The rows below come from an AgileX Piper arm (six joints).
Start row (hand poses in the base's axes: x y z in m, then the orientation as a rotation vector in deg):
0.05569 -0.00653 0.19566 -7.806 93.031 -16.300
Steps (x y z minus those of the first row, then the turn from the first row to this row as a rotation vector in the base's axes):
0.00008 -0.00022 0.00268 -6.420 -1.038 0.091
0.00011 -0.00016 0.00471 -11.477 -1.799 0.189
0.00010 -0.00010 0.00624 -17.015 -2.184 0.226
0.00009 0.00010 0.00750 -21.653 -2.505 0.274
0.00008 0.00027 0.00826 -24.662 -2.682 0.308
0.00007 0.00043 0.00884 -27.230 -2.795 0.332
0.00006 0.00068 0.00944 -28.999 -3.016 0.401
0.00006 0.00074 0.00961 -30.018 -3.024 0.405
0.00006 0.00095 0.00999 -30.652 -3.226 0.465
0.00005 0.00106 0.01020 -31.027 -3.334 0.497
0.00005 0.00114 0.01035 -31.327 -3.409 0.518
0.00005 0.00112 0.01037 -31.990 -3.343 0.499
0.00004 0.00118 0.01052 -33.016 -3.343 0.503
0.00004 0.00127 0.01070 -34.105 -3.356 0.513
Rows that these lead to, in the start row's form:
0.05577 -0.00675 0.19834 -12.591 91.096 -21.466
0.05580 -0.00669 0.20037 -16.369 89.474 -25.477
0.05579 -0.00663 0.20190 -20.511 87.997 -29.887
0.05578 -0.00643 0.20316 -23.980 86.637 -33.542
0.05577 -0.00626 0.20392 -26.232 85.725 -35.898
0.05576 -0.00610 0.20450 -28.154 84.947 -37.906
0.05575 -0.00585 0.20510 -29.486 84.245 -39.240
0.05575 -0.00579 0.20527 -30.249 83.955 -40.038
0.05575 -0.00558 0.20565 -30.726 83.571 -40.482
0.05574 -0.00547 0.20586 -31.008 83.355 -40.748
0.05574 -0.00539 0.20601 -31.232 83.194 -40.964
0.05574 -0.00541 0.20603 -31.726 83.069 -41.500
0.05573 -0.00535 0.20618 -32.495 82.768 -42.300
0.05573 -0.00526 0.20636 -33.311 82.429 -43.143

